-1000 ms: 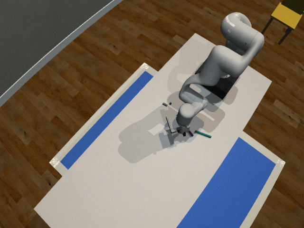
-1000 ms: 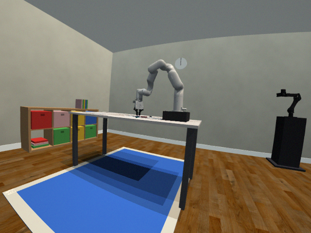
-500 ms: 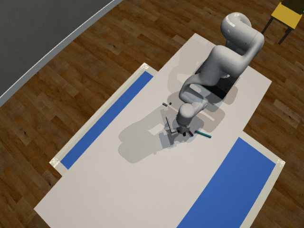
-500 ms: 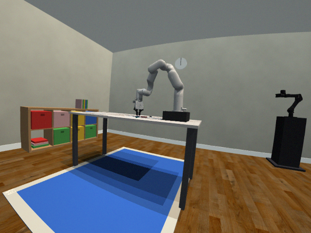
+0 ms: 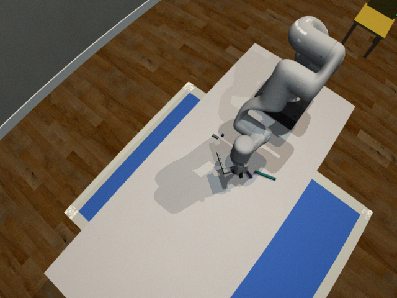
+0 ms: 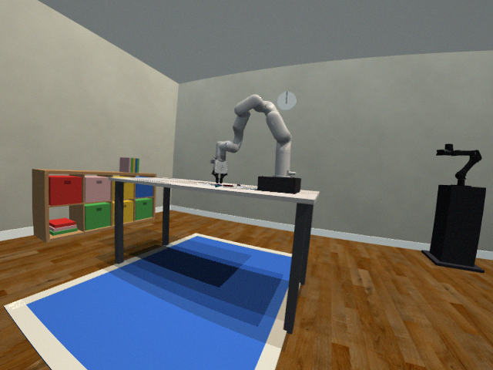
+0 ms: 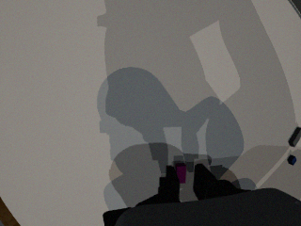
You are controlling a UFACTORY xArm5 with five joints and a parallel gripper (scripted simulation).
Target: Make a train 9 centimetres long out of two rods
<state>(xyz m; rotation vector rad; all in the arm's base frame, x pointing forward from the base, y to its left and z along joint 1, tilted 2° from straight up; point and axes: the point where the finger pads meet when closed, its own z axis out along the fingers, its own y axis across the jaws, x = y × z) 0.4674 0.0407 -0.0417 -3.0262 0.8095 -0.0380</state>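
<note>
My hand is 30 mm above the magenta rod. Also, from my hand: turquoise rod: 80 mm behind, 120 mm to the left, 30 mm below; then red rod: 90 mm behind, 10 mm to the left, 30 mm below; then purple rod: 30 mm behind, 60 mm to the left, 30 mm below.
</note>
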